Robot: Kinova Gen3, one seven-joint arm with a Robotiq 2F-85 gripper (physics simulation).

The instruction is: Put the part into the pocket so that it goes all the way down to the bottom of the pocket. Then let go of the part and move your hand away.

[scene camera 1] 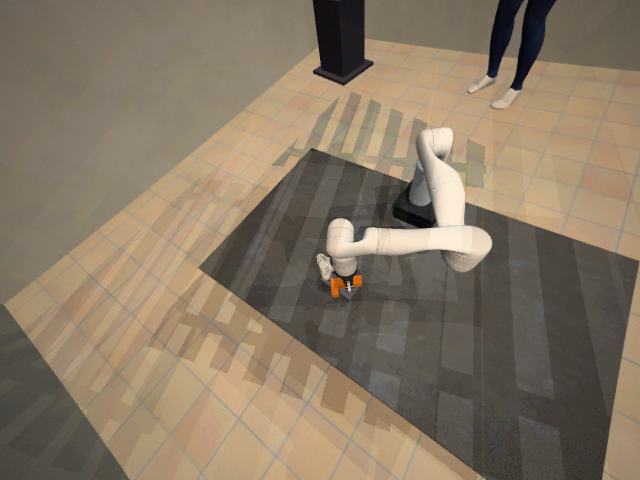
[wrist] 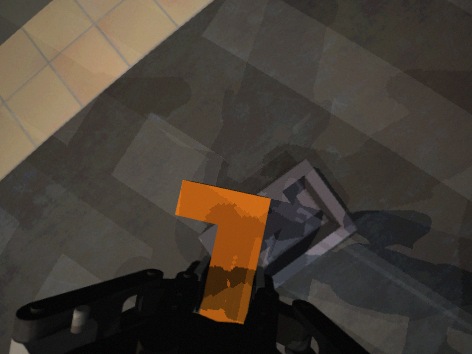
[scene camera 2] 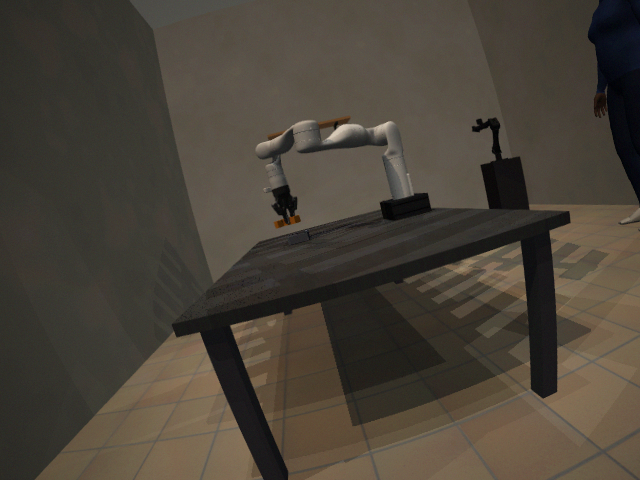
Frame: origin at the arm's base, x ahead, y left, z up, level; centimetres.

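Seen in the pictures: gripper, fingertip midpoint: (scene camera 1: 348, 282) (wrist: 231, 273) (scene camera 2: 291, 222); arm's base, origin of the base link: (scene camera 1: 420, 197) (scene camera 2: 402, 197).
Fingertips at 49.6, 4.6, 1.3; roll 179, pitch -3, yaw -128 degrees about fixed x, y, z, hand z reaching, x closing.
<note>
Offsets run from my fingertips to a thing's top centre, as dx, dy, dz. Level surfaces: height alone.
The orange L-shaped part {+1.6, +0.7, +2.4} (scene camera 1: 335, 288) (scene camera 2: 279, 223) (wrist: 225, 205) is held between the fingers of my gripper (scene camera 2: 287, 219) (wrist: 231, 273), which is shut on it. In the second scene view the part hangs in the air above the table. The grey block with the pocket {-0.6, -4.7, -5.6} (scene camera 1: 349, 295) (scene camera 2: 298, 238) (wrist: 345, 223) sits on the table below. In the wrist view the part covers the left side of the block, and the block is turned relative to the part. Part of the pocket opening shows right of the part; the rest is hidden.
The dark table {dz -9.2} (scene camera 1: 413, 330) (scene camera 2: 392, 248) (wrist: 280, 65) carries the arm's black base (scene camera 1: 410, 210) (scene camera 2: 405, 206). The table edge runs near the block, with tiled floor (wrist: 75, 50) beyond. A pedestal (scene camera 1: 340, 41) (scene camera 2: 504, 180) and a person (scene camera 1: 532, 41) (scene camera 2: 620, 72) stand away from the table.
</note>
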